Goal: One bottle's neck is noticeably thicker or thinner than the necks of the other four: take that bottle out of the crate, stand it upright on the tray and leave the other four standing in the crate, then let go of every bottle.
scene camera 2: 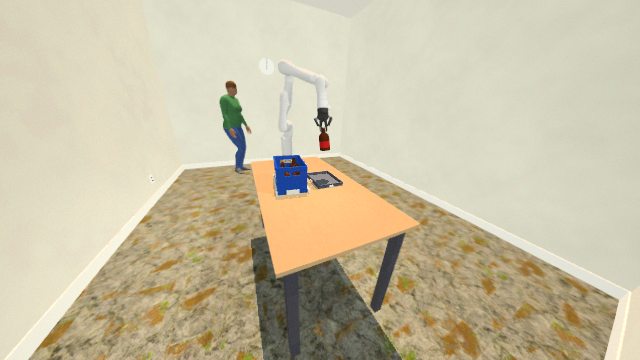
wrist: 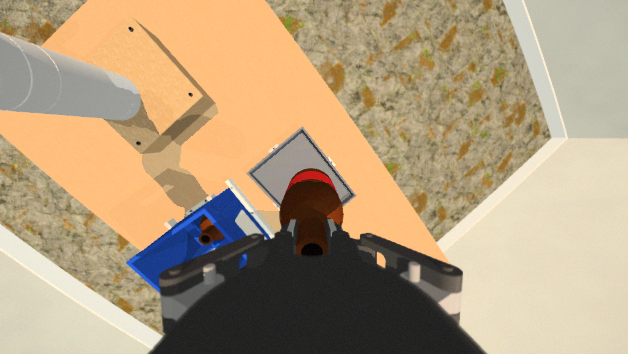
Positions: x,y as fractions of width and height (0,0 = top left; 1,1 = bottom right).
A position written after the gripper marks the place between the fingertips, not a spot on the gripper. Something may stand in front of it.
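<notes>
The scene shows the gripper (wrist: 0.50,0.65), and it shows a bottle (wrist: 0.50,0.56).
</notes>
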